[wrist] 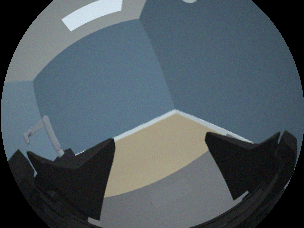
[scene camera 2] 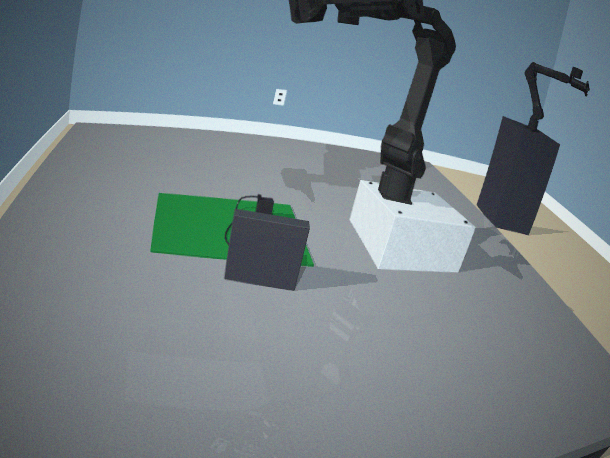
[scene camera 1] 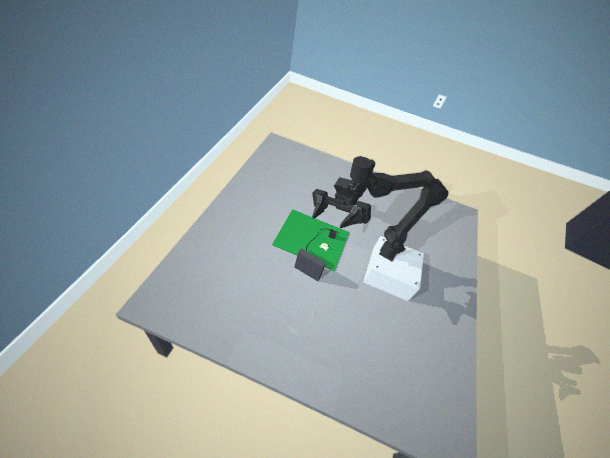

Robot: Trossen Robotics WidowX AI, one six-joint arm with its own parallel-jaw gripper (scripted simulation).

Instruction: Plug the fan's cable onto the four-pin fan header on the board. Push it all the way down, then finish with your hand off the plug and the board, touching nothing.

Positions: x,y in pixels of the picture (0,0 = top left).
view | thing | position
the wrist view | my gripper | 162,141
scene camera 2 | dark square fan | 267,250
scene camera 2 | green board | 194,226
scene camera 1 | my gripper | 326,222
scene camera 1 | green board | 299,229
